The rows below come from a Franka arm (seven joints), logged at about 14 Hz.
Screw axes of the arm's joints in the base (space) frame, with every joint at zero. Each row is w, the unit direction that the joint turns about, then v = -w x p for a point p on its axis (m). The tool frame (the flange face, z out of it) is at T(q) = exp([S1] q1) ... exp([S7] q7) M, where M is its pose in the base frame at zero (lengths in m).
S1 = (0, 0, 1, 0, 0, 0)
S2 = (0, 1, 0, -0.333, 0, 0)
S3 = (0, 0, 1, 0, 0, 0)
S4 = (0, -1, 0, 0.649, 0, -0.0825)
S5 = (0, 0, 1, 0, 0, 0)
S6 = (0, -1, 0, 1.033, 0, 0)
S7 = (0, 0, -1, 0, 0.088, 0)
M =
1 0 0 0.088
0 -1 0 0
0 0 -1 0.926
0 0 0 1
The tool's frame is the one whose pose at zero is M.
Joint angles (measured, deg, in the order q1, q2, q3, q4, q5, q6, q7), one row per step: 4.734, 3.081, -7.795, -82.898, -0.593, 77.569, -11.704; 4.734, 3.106, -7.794, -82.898, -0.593, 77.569, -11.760; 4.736, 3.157, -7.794, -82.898, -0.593, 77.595, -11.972; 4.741, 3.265, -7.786, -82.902, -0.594, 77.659, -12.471; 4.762, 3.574, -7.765, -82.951, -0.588, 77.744, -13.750; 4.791, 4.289, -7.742, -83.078, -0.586, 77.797, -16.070; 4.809, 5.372, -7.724, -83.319, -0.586, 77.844, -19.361; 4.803, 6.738, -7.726, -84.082, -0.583, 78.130, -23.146; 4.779, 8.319, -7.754, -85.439, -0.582, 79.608, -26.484; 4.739, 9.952, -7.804, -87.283, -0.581, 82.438, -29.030
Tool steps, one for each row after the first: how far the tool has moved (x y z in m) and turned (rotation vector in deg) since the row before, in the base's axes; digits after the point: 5 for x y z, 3 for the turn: 0.00013, 0.00002, -0.00024, 0.006, 0.025, 0.056; 0.00032, 0.00004, -0.00045, 0.026, 0.027, 0.212; 0.00070, 0.00016, -0.00098, 0.061, 0.053, 0.508; 0.00179, 0.00053, -0.00322, 0.172, 0.285, 1.308; 0.00374, 0.00079, -0.00777, 0.318, 0.812, 2.342; 0.00534, 0.00077, -0.01227, 0.504, 1.313, 3.273; 0.00645, 0.00038, -0.01896, 0.684, 1.888, 3.693; 0.00859, -0.00017, -0.02464, 0.634, 1.506, 3.212; 0.00981, -0.00075, -0.02792, 0.446, 0.689, 2.425
